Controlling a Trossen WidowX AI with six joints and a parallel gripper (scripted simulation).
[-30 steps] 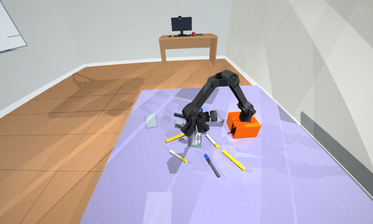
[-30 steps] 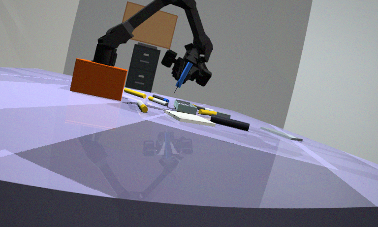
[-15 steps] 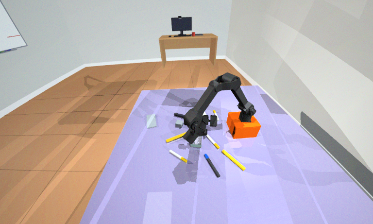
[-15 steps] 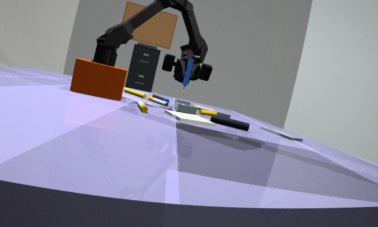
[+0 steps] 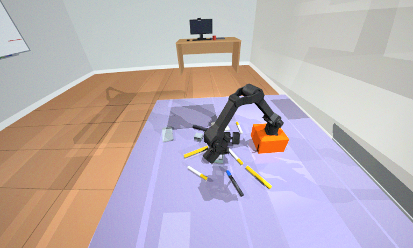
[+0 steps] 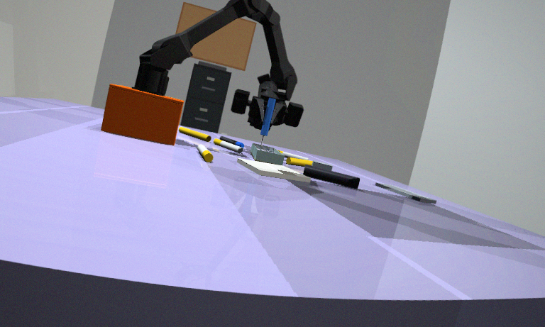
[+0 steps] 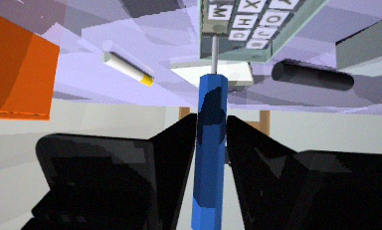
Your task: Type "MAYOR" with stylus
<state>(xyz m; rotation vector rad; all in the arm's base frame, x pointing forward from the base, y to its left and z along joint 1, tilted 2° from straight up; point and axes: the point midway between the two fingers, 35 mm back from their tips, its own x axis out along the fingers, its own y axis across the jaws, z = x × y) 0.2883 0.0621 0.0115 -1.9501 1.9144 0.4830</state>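
Right now my gripper tip is 150 mm short of the small grey block, 70 mm above it and 40 mm to the left of it. Round my gripper tip: white pad: 170 mm to the right, 80 mm below, 20 mm ahead; then stylus: 10 mm below; then black cylinder: 150 mm ahead, 130 mm to the right, 80 mm below.
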